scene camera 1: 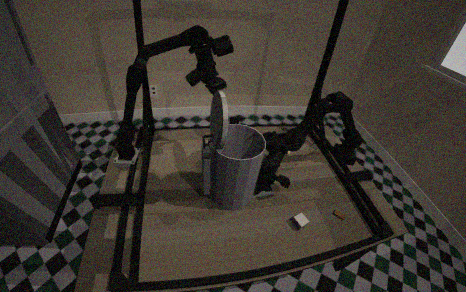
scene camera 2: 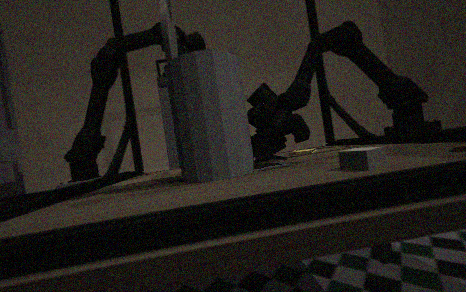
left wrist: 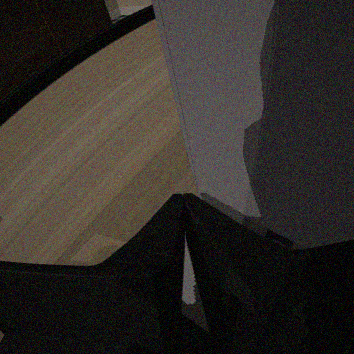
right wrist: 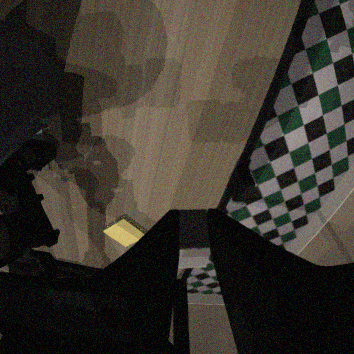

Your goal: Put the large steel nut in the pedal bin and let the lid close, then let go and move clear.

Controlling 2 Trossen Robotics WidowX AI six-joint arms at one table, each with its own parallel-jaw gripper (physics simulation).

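Frame: origin at the left arm's base, x right, y ahead, z up, level; millimetres.
Where they show: left gripper, between the fingertips: (scene camera 1: 256, 194) (scene camera 2: 258, 161) (left wrist: 181, 202); right gripper, between the fingertips: (right wrist: 192, 217); left arm's base, origin of its link: (scene camera 1: 346, 150) (scene camera 2: 409, 124); right arm's base, origin of its link: (scene camera 1: 126, 154) (scene camera 2: 85, 179).
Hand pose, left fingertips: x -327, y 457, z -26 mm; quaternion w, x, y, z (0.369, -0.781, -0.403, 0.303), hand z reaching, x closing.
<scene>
Things, the pixels of their top centre, and the offset from my left fingertips.
- grey pedal bin, centre of its top: (scene camera 2: 203, 67) (scene camera 1: 238, 140) dx +10, dy +95, dz +232 mm
- large steel nut, centre of its top: (right wrist: 193, 260) dx +266, dy +207, dz +252 mm
- pedal, centre of its top: (left wrist: 237, 312) (scene camera 2: 265, 165) (scene camera 1: 258, 186) dx +52, dy -9, dz -18 mm
- white cube, centre of its top: (scene camera 2: 360, 149) (scene camera 1: 301, 219) dx -89, dy -169, dz +7 mm
- small brown block, centre of its top: (scene camera 1: 340, 214) dx -36, dy -345, dz -13 mm
- yellow block, centre of its top: (right wrist: 124, 233) (scene camera 2: 302, 150) dx +317, dy -124, dz -10 mm
The grey pedal bin (scene camera 1: 240, 174) (scene camera 2: 208, 116) (left wrist: 211, 105) stands mid-table with its round lid (scene camera 1: 218, 119) (scene camera 2: 168, 32) raised upright. My right gripper (scene camera 1: 217, 86) (right wrist: 192, 217) hangs just above the top of the lid, beside the bin's open mouth. It is shut on the large steel nut (right wrist: 194, 256), which shows as a grey piece between the fingers in the right wrist view. My left gripper (scene camera 1: 263, 189) (scene camera 2: 266, 156) (left wrist: 181, 202) is shut and empty. It is low at the bin's foot on the right, down on the pedal (scene camera 1: 266, 194).
A white cube (scene camera 1: 301, 220) (scene camera 2: 354, 159) and a small brown block (scene camera 1: 339, 214) lie on the table at the front right. A yellow block (right wrist: 123, 233) lies beyond the left arm. Black frame posts (scene camera 1: 323, 66) and rails surround the table.
</scene>
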